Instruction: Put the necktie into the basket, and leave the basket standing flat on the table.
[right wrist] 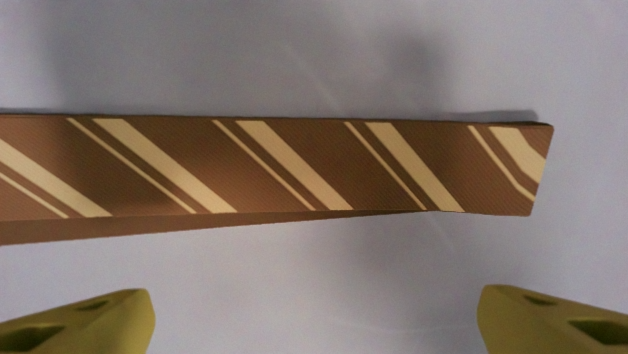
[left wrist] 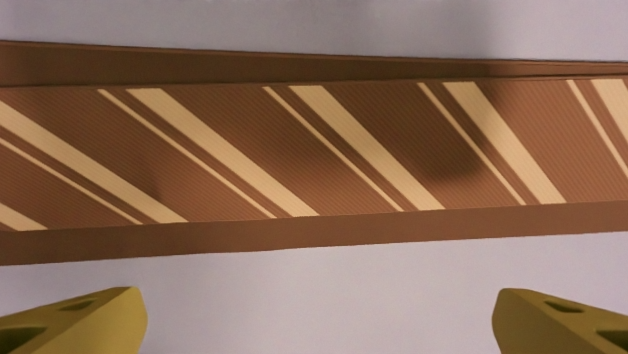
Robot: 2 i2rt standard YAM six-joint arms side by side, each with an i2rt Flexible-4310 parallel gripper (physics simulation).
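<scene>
A brown necktie (left wrist: 360,145) (right wrist: 290,165) with cream diagonal stripes lies folded on the table, its layers slightly offset. It runs across both wrist views, and a folded or squared end shows at the right in the right wrist view. My left gripper (left wrist: 318,303) is open and empty, with the necktie lying across the view beyond its fingertips. My right gripper (right wrist: 315,301) is open and empty, with the necktie beyond its fingertips too, near that end. The basket does not show in either view.
The pale table top (left wrist: 320,280) (right wrist: 320,280) lies under the necktie. Soft shadows fall on the necktie and table.
</scene>
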